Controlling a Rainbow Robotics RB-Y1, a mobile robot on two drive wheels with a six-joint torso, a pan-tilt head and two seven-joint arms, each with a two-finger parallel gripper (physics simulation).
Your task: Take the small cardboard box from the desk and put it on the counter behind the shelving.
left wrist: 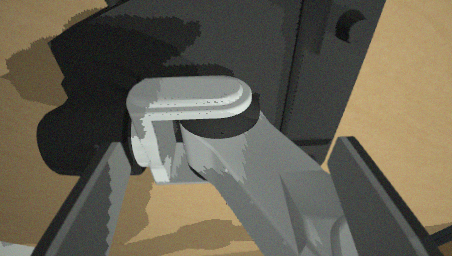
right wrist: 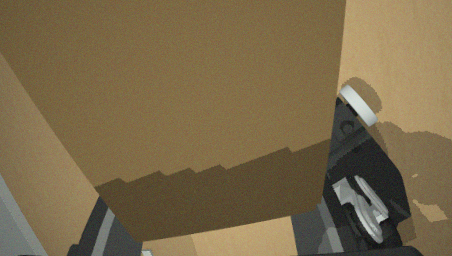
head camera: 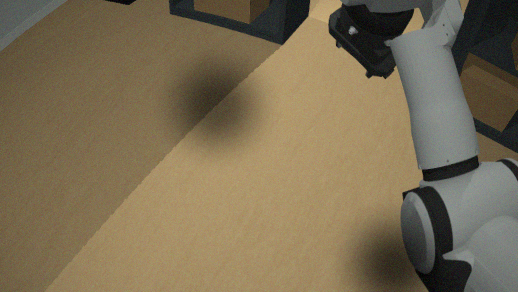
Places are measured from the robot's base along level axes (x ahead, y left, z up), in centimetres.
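Pixels of known places: left gripper, fingertip midpoint: (left wrist: 229, 152); right gripper, fingertip midpoint: (right wrist: 217, 140) (head camera: 355, 58).
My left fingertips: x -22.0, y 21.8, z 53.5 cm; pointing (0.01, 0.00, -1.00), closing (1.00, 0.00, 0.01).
Behind a point stands the place of what it marks.
The small cardboard box (right wrist: 200, 90) @[z 113.0, x 36.8, y -20.3 cm] fills much of the right wrist view, its lower part in shade. My right gripper (right wrist: 215, 217) is shut on it, one finger at each side of the box's lower end. In the head view the right arm reaches up along the right side, and its dark hand is partly cut off at the top edge. My left gripper (left wrist: 229, 152) @[z 53.5, x -22.0, y 21.8 cm] is open, with its fingers wide apart and nothing between them; parts of the robot's own body show behind them. The counter and the desk do not show in these views.
Dark shelving (head camera: 296, 22) @[z 7.3, x 200.2, y -27.6 cm] with a cardboard box (head camera: 222, 9) @[z 14.1, x 203.7, y 21.7 cm] on it stands at the top middle of the head view. More dark shelving (head camera: 482, 37) @[z 53.4, x 145.7, y -133.5 cm] with another box (head camera: 487, 95) @[z 28.0, x 122.5, y -138.1 cm] stands at the right, behind the arm. A grey wall (head camera: 20, 17) @[z 14.7, x 223.2, y 206.3 cm] shows at the top left.
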